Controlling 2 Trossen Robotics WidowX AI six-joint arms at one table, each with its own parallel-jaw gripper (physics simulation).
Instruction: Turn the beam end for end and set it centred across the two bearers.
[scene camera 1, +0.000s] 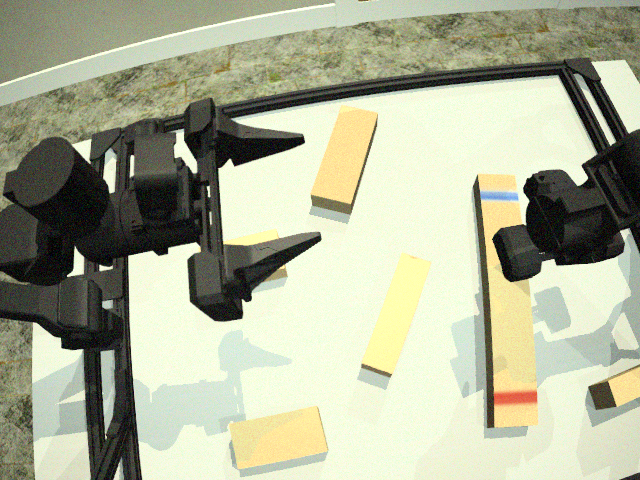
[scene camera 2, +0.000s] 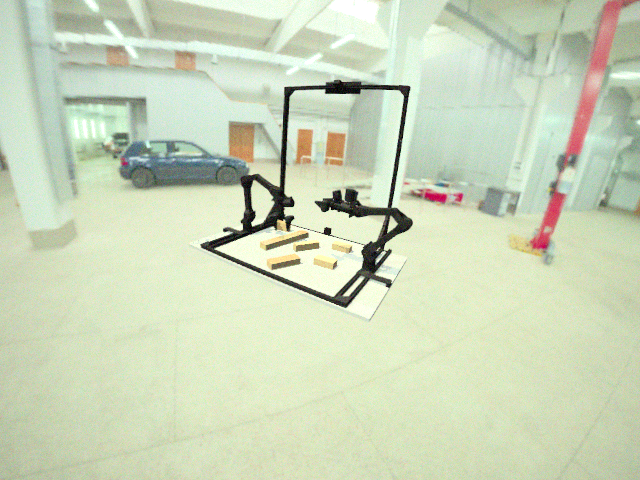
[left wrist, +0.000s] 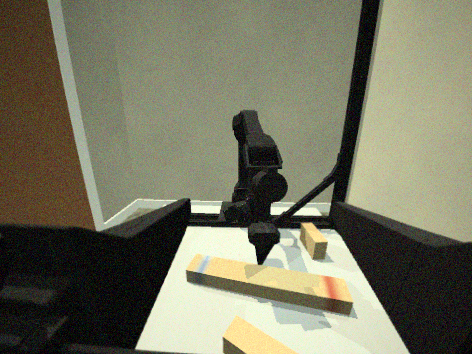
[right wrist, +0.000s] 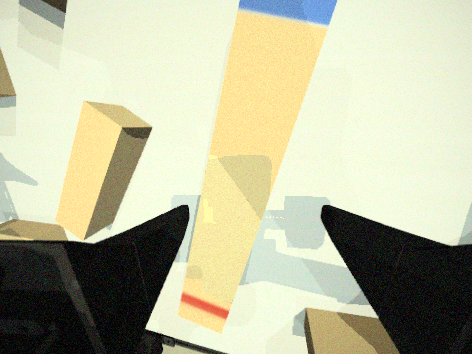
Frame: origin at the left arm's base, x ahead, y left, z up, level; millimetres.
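Seen in the pictures: left gripper, fingertip midpoint: (scene camera 1: 312, 184) (scene camera 2: 318, 200) (left wrist: 261, 206); right gripper, fingertip midpoint: (scene camera 2: 281, 230) (left wrist: 257, 254) (right wrist: 254, 211); left arm's base, origin of the base link: (scene camera 1: 103, 330) (scene camera 2: 368, 269); right arm's base, origin of the base link: (scene camera 2: 247, 230) (left wrist: 242, 218).
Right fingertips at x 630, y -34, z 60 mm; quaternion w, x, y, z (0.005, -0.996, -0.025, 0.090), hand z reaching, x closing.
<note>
Pixels of each thing's top centre, then the offset from my right fingertips to it.
- long beam, middle of its top: (right wrist: 232, 201) (scene camera 1: 509, 290) (left wrist: 263, 274) (scene camera 2: 285, 236) 24 mm back, 15 mm right, 41 mm down
- narrow block, middle of its top: (scene camera 1: 397, 311) (right wrist: 82, 182) (scene camera 2: 306, 242) 191 mm back, 12 mm right, 35 mm down
- thick block, middle of its top: (scene camera 1: 346, 151) (scene camera 2: 283, 258) 213 mm back, 256 mm left, 41 mm down
- further block, middle of its top: (left wrist: 313, 231) (scene camera 2: 283, 222) 131 mm ahead, 192 mm right, 16 mm down
The long beam (scene camera 1: 509, 320) (scene camera 2: 284, 240) (left wrist: 270, 282) (right wrist: 265, 100) lies flat on the table, its blue band towards the top and red band towards the bottom in scene camera 1. Several shorter plain blocks lie apart from it; I cannot tell which are the bearers. Among them are a narrow block (scene camera 1: 395, 315) (scene camera 2: 306, 246) (right wrist: 90, 170) and a thick block (scene camera 1: 343, 160) (scene camera 2: 283, 262). My left gripper (scene camera 1: 312, 187) is open and empty, raised above the table. My right gripper (right wrist: 254, 211) is open above the beam; its fingertips are hidden in scene camera 1.
Another block (scene camera 1: 279, 436) (scene camera 2: 341, 247) lies at the lower left in scene camera 1. One block (scene camera 1: 276, 273) (scene camera 2: 325, 262) is partly hidden by a left finger. A further block (scene camera 1: 625, 387) (left wrist: 314, 241) (right wrist: 345, 330) lies near the right arm. A black frame (scene camera 1: 392, 85) borders the table.
</note>
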